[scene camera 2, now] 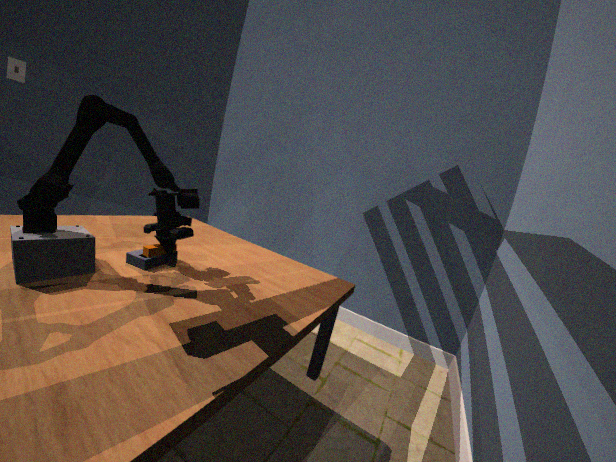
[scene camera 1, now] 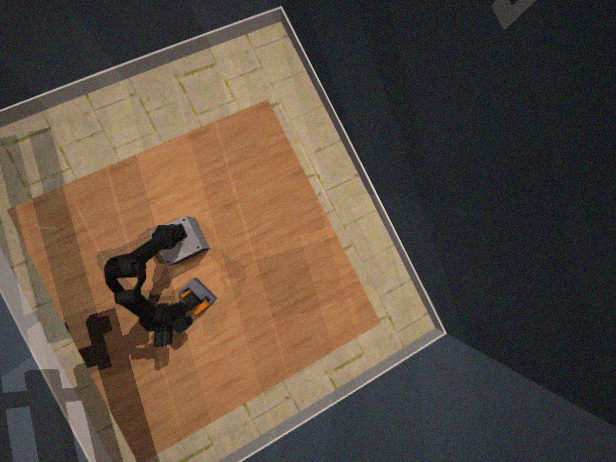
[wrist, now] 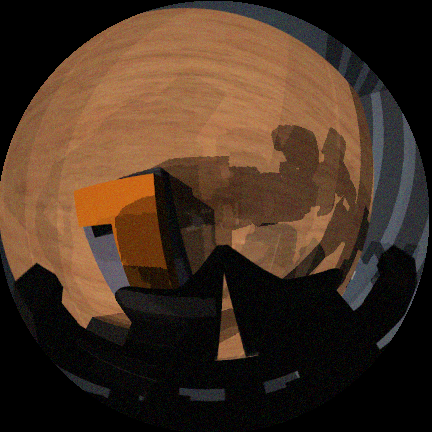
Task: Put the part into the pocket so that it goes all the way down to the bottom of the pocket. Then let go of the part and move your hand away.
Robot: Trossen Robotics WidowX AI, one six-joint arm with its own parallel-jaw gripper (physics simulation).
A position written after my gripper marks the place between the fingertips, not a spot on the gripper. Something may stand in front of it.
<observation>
My gripper [scene camera 2: 170, 255] is shut, holding nothing. Also in view: an orange part [wrist: 135, 206]. Further things: a grey pocket block [wrist: 100, 238].
My gripper also shows in the wrist view [wrist: 221, 249].
</observation>
